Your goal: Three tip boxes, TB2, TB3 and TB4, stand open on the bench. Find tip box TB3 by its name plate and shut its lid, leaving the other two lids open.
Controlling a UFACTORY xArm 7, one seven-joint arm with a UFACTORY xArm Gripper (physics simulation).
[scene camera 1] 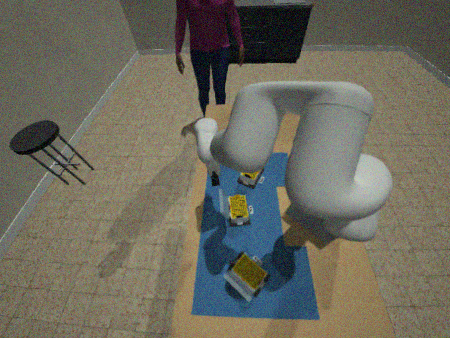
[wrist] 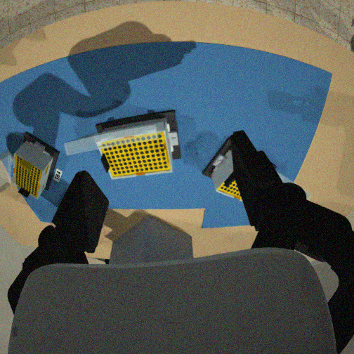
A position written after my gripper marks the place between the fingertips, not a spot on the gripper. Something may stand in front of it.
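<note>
The wrist view shows my gripper [wrist: 159, 170] together with a tip box [wrist: 219, 168].
</note>
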